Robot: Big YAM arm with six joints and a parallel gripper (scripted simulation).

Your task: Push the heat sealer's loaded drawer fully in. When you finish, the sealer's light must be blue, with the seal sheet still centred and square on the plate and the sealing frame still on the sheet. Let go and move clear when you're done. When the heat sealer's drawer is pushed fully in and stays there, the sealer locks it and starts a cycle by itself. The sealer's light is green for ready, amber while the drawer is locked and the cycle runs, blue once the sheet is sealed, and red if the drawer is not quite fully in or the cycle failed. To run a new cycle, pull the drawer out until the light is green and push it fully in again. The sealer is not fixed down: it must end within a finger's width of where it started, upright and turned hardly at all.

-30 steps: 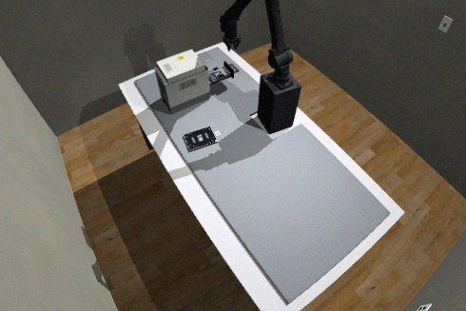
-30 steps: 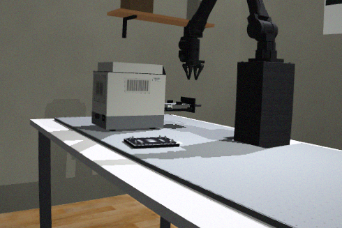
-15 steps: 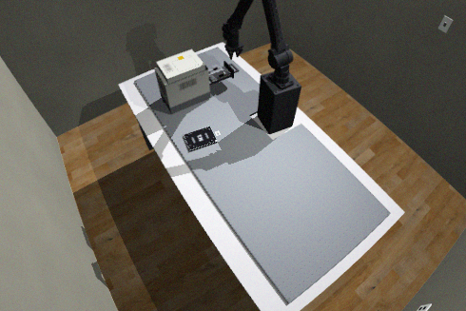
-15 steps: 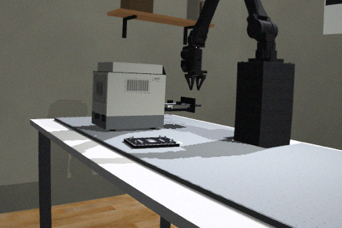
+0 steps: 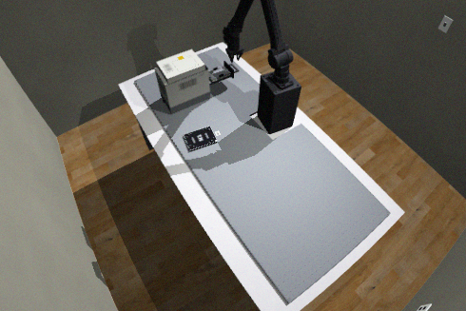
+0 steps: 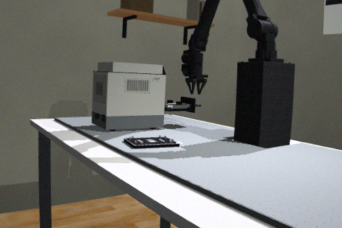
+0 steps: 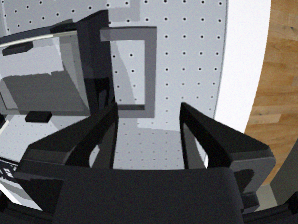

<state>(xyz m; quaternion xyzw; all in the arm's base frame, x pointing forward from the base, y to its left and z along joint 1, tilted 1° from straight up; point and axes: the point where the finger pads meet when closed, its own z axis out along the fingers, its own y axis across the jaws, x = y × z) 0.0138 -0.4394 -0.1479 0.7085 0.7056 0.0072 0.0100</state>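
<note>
My gripper is now 12 cm short of the sealing frame and 6 cm above it.
</note>
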